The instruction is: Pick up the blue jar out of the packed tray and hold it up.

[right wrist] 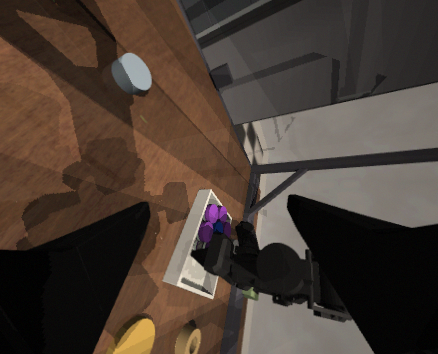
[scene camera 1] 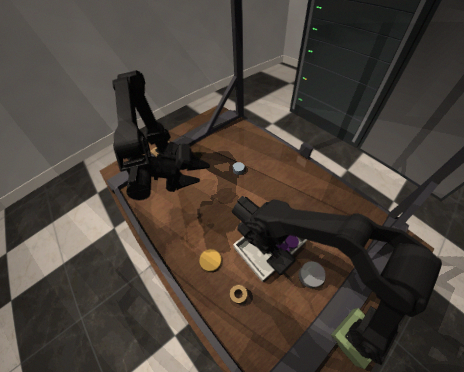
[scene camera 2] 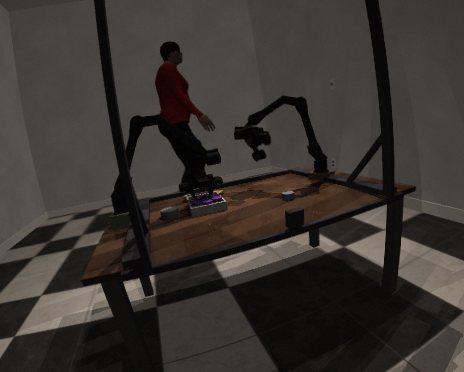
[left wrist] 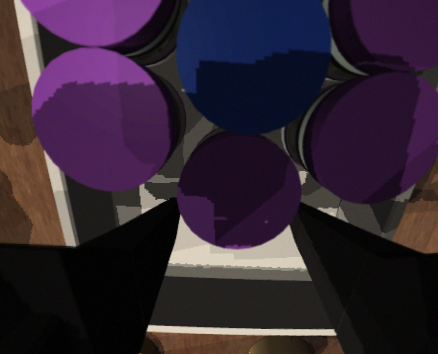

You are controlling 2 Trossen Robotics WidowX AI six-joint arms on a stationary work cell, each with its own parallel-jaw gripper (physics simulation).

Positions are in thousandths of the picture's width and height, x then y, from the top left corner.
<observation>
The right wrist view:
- left gripper: 453,727
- right gripper: 501,578
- pale blue cylinder: 300,210
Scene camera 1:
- left gripper: 568,676
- right gripper: 441,466
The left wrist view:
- left gripper: 535,586
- blue jar: 565,210
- purple-lidded jar: 540,541
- purple-lidded jar: 250,349
</observation>
